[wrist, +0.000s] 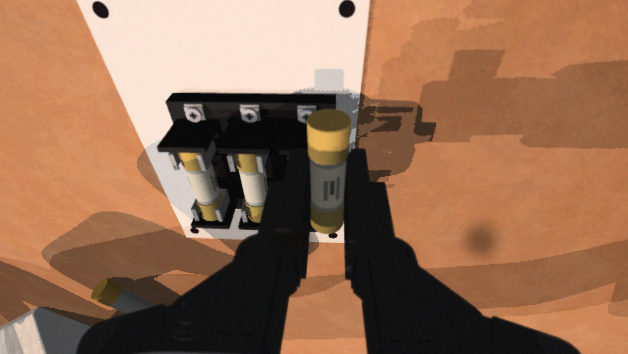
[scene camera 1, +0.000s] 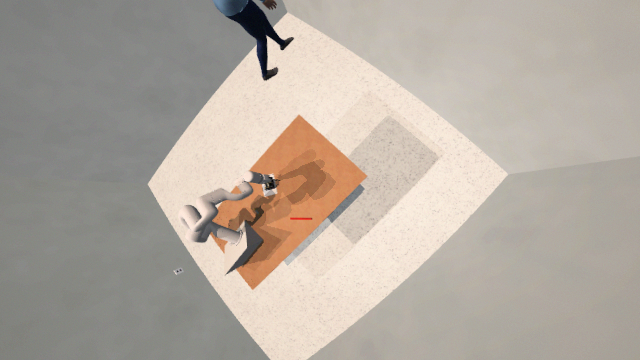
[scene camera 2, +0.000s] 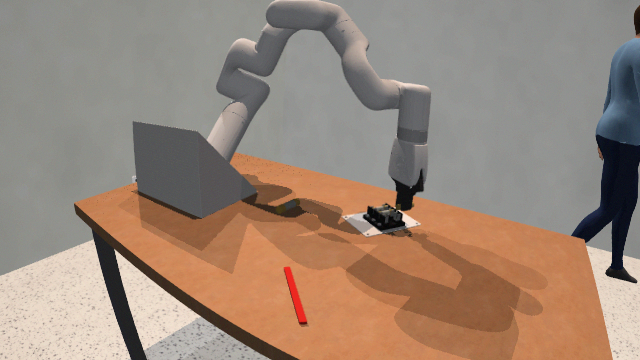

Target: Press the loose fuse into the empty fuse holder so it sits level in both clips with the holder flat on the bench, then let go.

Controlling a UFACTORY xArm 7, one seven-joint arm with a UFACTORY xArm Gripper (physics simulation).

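Note:
My gripper (scene camera 1: 276, 181) (scene camera 2: 405, 204) (wrist: 327, 176) is shut on a fuse (scene camera 2: 398, 206) (wrist: 328, 187) with yellow end caps and a grey body. The fuse is above the right end of the black fuse holder (scene camera 2: 384, 222) (wrist: 260, 98) in the wrist view, apparently raised over it. The holder is on a white plate (scene camera 2: 356, 223) (wrist: 225, 50) lying on the bench. Two fuses, one at the left (wrist: 204, 187) and one in the middle (wrist: 253, 187), sit in the holder's clips. The third position's clips are hidden behind the held fuse and my left finger.
Another fuse (scene camera 2: 288, 206) (wrist: 107, 291) lies on the orange-brown bench (scene camera 1: 320, 145) (scene camera 2: 225, 285), between the holder and a grey wedge-shaped block (scene camera 1: 252, 245) (scene camera 2: 170, 170) at the arm's base. A red strip (scene camera 1: 301, 218) (scene camera 2: 295, 295) lies farther off. A person (scene camera 1: 260, 35) (scene camera 2: 617, 130) stands beyond the bench.

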